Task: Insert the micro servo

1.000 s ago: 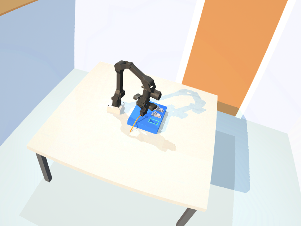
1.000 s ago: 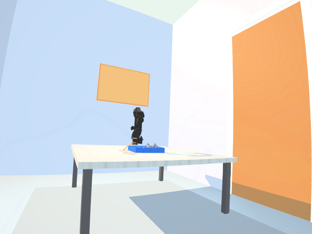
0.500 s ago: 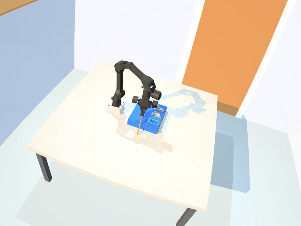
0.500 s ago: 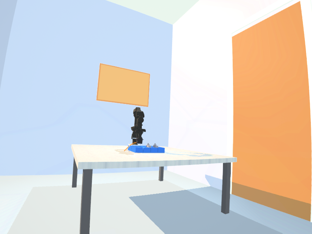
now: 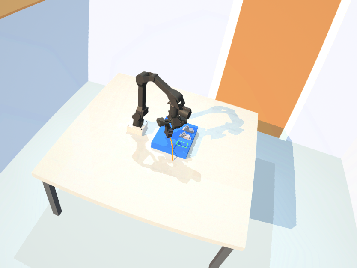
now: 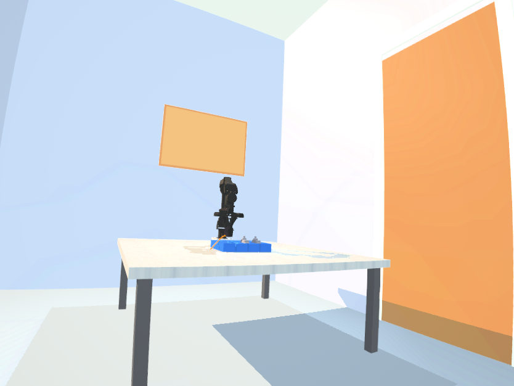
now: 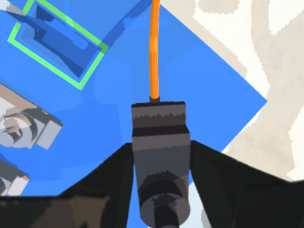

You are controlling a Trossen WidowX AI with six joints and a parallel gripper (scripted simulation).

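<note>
The blue deck lies 10 cm below my gripper tip and 8 cm to the left of it.
</note>
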